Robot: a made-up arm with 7 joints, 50 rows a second.
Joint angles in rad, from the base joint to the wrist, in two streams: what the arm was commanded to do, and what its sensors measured. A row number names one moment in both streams.
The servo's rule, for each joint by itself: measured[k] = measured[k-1] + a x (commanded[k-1-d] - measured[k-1]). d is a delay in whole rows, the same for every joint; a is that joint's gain. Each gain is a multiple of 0.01, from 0.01 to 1. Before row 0 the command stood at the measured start. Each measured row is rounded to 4 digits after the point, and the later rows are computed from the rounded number. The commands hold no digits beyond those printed.
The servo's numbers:
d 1
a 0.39 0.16 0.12 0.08 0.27 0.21 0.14
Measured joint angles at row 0:
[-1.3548 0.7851 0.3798 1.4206 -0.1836 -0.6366 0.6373]
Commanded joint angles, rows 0 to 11:
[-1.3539 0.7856 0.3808 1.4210 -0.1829 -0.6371 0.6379]
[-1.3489 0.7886 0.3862 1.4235 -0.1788 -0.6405 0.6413]
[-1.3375 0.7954 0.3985 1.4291 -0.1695 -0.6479 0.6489]
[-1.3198 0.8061 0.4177 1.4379 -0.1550 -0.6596 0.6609]
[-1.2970 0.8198 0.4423 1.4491 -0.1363 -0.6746 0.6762]
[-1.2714 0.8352 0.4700 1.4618 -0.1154 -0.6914 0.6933]
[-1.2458 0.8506 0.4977 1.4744 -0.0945 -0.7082 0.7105]
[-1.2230 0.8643 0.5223 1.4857 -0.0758 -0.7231 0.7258]
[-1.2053 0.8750 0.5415 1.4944 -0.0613 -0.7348 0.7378]
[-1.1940 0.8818 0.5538 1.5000 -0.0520 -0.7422 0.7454]
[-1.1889 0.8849 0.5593 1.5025 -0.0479 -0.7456 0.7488]
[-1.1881 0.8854 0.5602 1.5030 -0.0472 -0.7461 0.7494]
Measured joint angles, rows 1 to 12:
[-1.3548 0.7851 0.3798 1.4206 -0.1836 -0.6366 0.6373]
[-1.3544 0.7852 0.3799 1.4206 -0.1834 -0.6367 0.6374]
[-1.3523 0.7857 0.3807 1.4208 -0.1822 -0.6375 0.6379]
[-1.3465 0.7873 0.3828 1.4215 -0.1788 -0.6397 0.6394]
[-1.3361 0.7903 0.3870 1.4228 -0.1724 -0.6439 0.6424]
[-1.3209 0.7950 0.3936 1.4249 -0.1627 -0.6503 0.6471]
[-1.3016 0.8014 0.4028 1.4279 -0.1499 -0.6589 0.6536]
[-1.2798 0.8093 0.4142 1.4316 -0.1349 -0.6693 0.6616]
[-1.2576 0.8181 0.4272 1.4359 -0.1189 -0.6806 0.6706]
[-1.2372 0.8272 0.4409 1.4406 -0.1033 -0.6920 0.6800]
[-1.2204 0.8359 0.4544 1.4454 -0.0894 -0.7025 0.6892]
[-1.2081 0.8437 0.4670 1.4500 -0.0782 -0.7116 0.6975]

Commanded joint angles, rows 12 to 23:
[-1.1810 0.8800 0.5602 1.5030 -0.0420 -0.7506 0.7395]
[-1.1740 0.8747 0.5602 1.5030 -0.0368 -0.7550 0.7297]
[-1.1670 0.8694 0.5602 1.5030 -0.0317 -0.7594 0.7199]
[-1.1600 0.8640 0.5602 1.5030 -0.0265 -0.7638 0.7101]
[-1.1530 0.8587 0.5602 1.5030 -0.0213 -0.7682 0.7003]
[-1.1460 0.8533 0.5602 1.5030 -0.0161 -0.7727 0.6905]
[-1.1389 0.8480 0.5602 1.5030 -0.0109 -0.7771 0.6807]
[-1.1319 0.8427 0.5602 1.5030 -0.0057 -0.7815 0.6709]
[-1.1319 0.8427 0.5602 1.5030 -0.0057 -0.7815 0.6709]
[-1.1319 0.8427 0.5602 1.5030 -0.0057 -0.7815 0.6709]
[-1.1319 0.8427 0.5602 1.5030 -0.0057 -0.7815 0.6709]
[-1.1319 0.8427 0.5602 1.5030 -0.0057 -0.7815 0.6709]
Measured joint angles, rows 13 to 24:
[-1.2003 0.8504 0.4782 1.4542 -0.0698 -0.7188 0.7048]
[-1.1928 0.8551 0.4880 1.4581 -0.0623 -0.7255 0.7097]
[-1.1855 0.8582 0.4967 1.4617 -0.0554 -0.7317 0.7125]
[-1.1783 0.8600 0.5043 1.4650 -0.0490 -0.7375 0.7135]
[-1.1712 0.8606 0.5110 1.4680 -0.0429 -0.7430 0.7130]
[-1.1641 0.8603 0.5169 1.4708 -0.0371 -0.7483 0.7112]
[-1.1570 0.8592 0.5221 1.4734 -0.0314 -0.7534 0.7083]
[-1.1499 0.8574 0.5267 1.4758 -0.0259 -0.7584 0.7044]
[-1.1429 0.8550 0.5307 1.4780 -0.0204 -0.7633 0.6997]
[-1.1386 0.8530 0.5342 1.4800 -0.0164 -0.7671 0.6957]
[-1.1360 0.8514 0.5373 1.4818 -0.0135 -0.7701 0.6922]
[-1.1344 0.8500 0.5400 1.4835 -0.0114 -0.7725 0.6892]

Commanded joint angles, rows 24 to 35:
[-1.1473 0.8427 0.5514 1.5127 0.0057 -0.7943 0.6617]
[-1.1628 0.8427 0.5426 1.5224 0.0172 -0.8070 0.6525]
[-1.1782 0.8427 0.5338 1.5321 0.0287 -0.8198 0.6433]
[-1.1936 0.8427 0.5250 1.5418 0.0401 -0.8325 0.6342]
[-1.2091 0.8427 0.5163 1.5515 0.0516 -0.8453 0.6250]
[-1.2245 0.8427 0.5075 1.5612 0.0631 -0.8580 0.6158]
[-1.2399 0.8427 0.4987 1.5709 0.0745 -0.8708 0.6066]
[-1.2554 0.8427 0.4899 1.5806 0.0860 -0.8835 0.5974]
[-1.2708 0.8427 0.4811 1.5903 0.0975 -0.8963 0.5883]
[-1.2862 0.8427 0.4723 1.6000 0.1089 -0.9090 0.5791]
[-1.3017 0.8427 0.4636 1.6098 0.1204 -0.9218 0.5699]
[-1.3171 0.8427 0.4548 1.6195 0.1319 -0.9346 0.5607]
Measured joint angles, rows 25 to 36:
[-1.1334 0.8488 0.5424 1.4851 -0.0099 -0.7744 0.6866]
[-1.1388 0.8478 0.5435 1.4873 -0.0057 -0.7786 0.6831]
[-1.1482 0.8470 0.5434 1.4901 0.0005 -0.7846 0.6788]
[-1.1599 0.8463 0.5422 1.4935 0.0081 -0.7920 0.6738]
[-1.1730 0.8457 0.5401 1.4974 0.0167 -0.8005 0.6683]
[-1.1871 0.8452 0.5372 1.5017 0.0261 -0.8099 0.6622]
[-1.2017 0.8448 0.5336 1.5065 0.0361 -0.8200 0.6557]
[-1.2166 0.8445 0.5294 1.5117 0.0465 -0.8307 0.6488]
[-1.2317 0.8442 0.5247 1.5172 0.0572 -0.8418 0.6416]
[-1.2469 0.8440 0.5195 1.5230 0.0681 -0.8532 0.6341]
[-1.2622 0.8438 0.5138 1.5292 0.0791 -0.8649 0.6264]
[-1.2776 0.8436 0.5078 1.5356 0.0903 -0.8768 0.6185]

